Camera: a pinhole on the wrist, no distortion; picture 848 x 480 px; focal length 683.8 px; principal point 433.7 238.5 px. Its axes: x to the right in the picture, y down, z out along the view. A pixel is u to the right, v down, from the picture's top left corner.
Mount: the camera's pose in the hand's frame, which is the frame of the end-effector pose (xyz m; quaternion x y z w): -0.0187 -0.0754 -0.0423 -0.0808 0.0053 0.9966 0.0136
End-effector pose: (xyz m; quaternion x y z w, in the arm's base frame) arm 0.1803 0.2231 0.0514 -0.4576 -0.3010 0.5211 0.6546
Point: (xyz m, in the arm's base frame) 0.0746 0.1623 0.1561
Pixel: 640 170
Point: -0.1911 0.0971 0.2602
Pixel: 669 206
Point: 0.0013 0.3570 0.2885
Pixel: 146 377
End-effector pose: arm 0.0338 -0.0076 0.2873 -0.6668 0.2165 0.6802 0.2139
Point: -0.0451 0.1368 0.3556
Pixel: 491 234
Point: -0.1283 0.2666 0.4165
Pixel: 532 354
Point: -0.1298 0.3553 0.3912
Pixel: 459 464
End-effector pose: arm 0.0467 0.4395 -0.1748 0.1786 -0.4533 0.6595 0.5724
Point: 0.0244 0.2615 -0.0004
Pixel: 193 202
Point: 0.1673 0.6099 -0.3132
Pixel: behind the camera
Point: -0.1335 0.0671 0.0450
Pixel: 307 67
